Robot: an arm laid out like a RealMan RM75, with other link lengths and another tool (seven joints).
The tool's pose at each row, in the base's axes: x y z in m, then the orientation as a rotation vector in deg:
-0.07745, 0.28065, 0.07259, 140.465, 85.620, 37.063
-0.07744, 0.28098, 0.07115, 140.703, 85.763, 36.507
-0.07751, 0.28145, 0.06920, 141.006, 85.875, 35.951
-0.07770, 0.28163, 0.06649, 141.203, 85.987, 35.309
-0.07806, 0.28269, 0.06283, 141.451, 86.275, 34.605
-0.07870, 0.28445, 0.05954, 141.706, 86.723, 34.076
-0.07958, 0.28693, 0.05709, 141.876, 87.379, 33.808
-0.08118, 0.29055, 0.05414, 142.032, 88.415, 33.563
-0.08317, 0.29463, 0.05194, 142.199, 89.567, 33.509
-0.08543, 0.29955, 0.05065, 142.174, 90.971, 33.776
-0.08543, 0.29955, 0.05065, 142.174, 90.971, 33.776
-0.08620, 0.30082, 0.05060, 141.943, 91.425, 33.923
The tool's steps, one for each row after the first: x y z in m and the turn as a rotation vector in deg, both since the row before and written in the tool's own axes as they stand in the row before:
-0.00008, -0.00070, 0.00130, 0.343, -0.266, -0.005
-0.00012, -0.00102, 0.00173, 0.374, -0.258, 0.042
-0.00061, -0.00125, 0.00234, 0.315, -0.340, -0.020
-0.00012, -0.00214, 0.00317, 0.459, -0.312, -0.081
0.00049, -0.00253, 0.00277, 0.520, -0.143, -0.133
0.00125, -0.00274, 0.00197, 0.523, 0.071, -0.245
0.00186, -0.00400, 0.00222, 0.715, 0.202, -0.422
0.00232, -0.00423, 0.00146, 0.751, 0.368, -0.447
0.00321, -0.00450, 0.00066, 0.695, 0.602, -0.624
0.00000, 0.00000, 0.00000, 0.000, 0.000, 0.000
0.00084, -0.00122, -0.00014, 0.059, 0.171, -0.308

